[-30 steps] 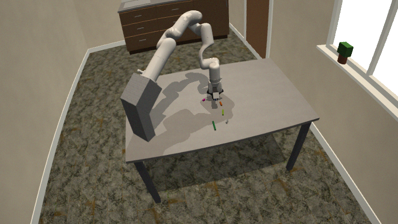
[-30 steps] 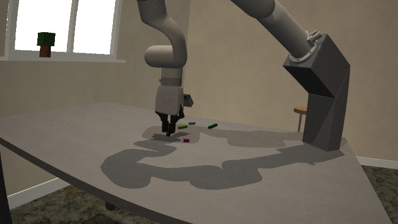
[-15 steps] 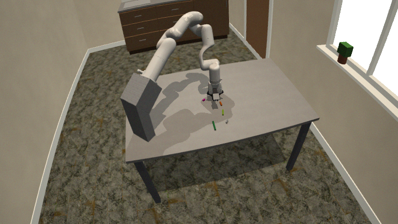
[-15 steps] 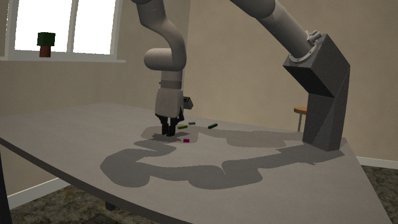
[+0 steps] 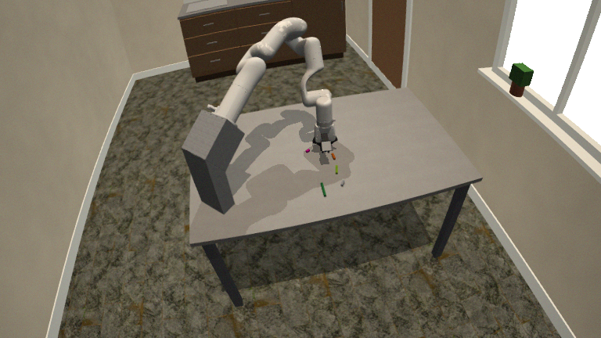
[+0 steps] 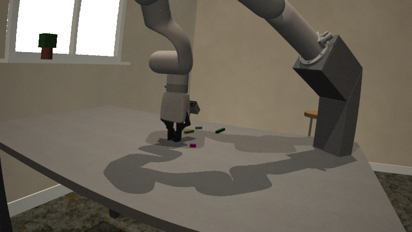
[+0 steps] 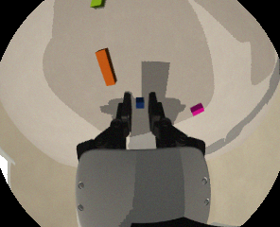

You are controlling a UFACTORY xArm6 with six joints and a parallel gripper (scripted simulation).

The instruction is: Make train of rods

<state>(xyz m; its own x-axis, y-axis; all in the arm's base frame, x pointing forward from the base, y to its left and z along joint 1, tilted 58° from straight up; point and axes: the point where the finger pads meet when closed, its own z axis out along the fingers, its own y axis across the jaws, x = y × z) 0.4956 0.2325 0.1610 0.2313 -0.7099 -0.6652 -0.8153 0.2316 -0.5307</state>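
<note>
Right now my hand is 2 cm above the blue rod. From my hand the other things lie so: lime rod 7 cm ahead, 13 cm to the right, 2 cm below; then orange rod 5 cm ahead, 4 cm to the right, 2 cm below; then magenta rod 9 cm behind, 1 cm to the right, 2 cm below.
</note>
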